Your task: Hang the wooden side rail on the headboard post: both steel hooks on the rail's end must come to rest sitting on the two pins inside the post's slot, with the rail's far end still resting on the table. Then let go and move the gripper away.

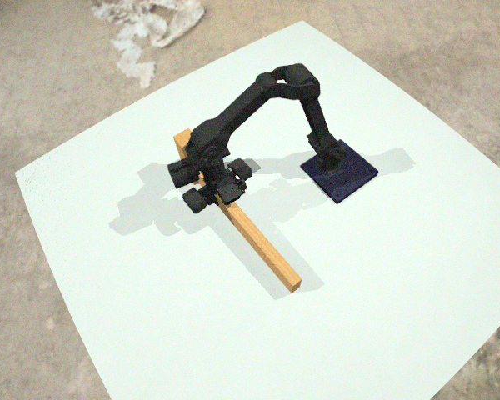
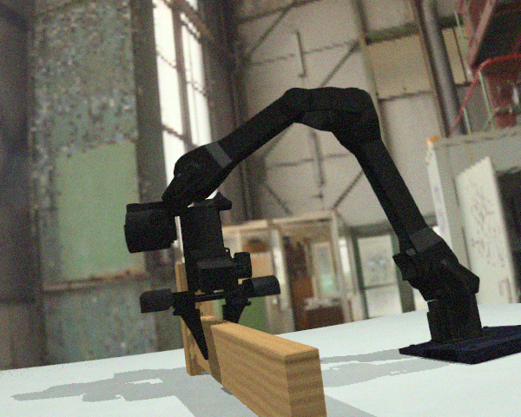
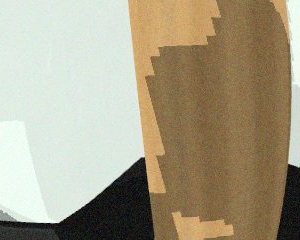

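Now: gripper tip 14 cm to the left of the wooden headboard post, 4 cm below it and 2 cm short of it.
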